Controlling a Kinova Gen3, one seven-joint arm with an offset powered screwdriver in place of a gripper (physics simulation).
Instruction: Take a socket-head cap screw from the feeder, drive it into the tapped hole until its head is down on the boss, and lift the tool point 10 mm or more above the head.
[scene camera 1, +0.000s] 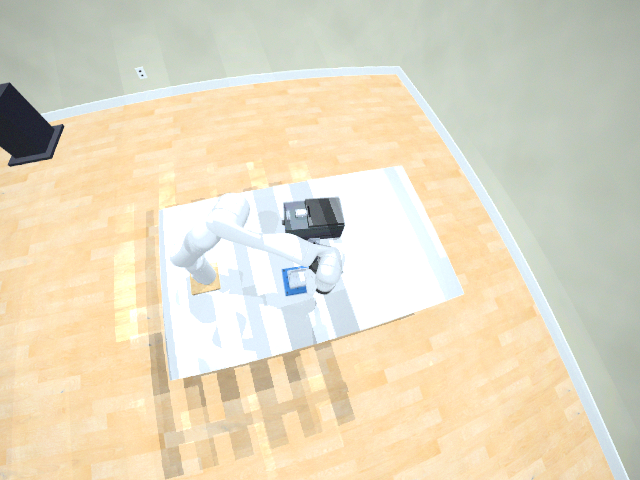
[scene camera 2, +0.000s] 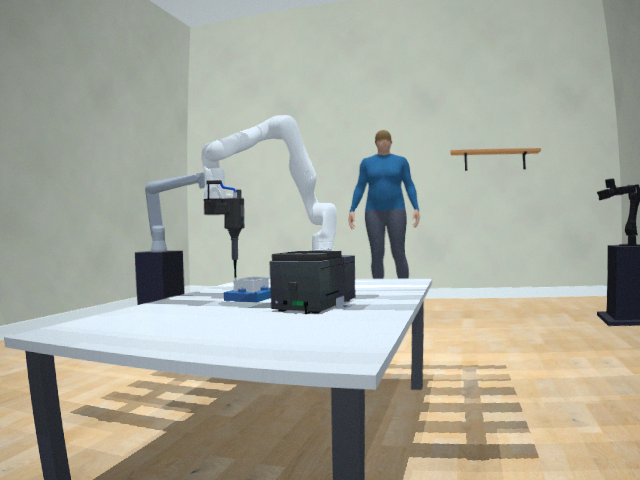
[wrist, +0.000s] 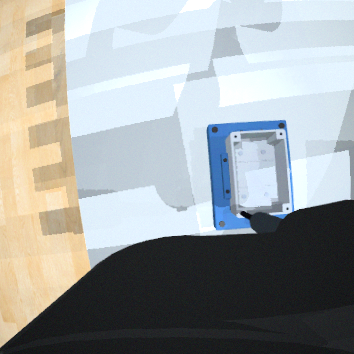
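Note:
My screwdriver (scene camera 2: 235, 276) (wrist: 243, 214) points down. In the wrist view its thin dark tip lies over the lower-left corner of an open light-grey box (scene camera 1: 297, 279) (scene camera 2: 251, 283) (wrist: 232, 172) and hides the hole there. In scene camera 2 the tip ends at about the level of the box's top; whether it touches is too small to tell. No screw can be made out at the tip. Dark holes show in the box's other three corners. The box sits on a blue fixture plate (scene camera 1: 286, 290) (scene camera 2: 247, 296) (wrist: 216, 150). The black feeder (scene camera 1: 324, 217) (scene camera 2: 295, 279) stands beside it.
All stands on a white table (scene camera 1: 398, 248) (scene camera 2: 196, 330). The white arm (scene camera 1: 258, 240) (scene camera 2: 299, 160) reaches over from its wooden base plate (scene camera 1: 196, 290). A person (scene camera 2: 383, 180) stands behind the table. Another grey arm (scene camera 2: 153, 206) stands on a dark pedestal (scene camera 2: 159, 276).

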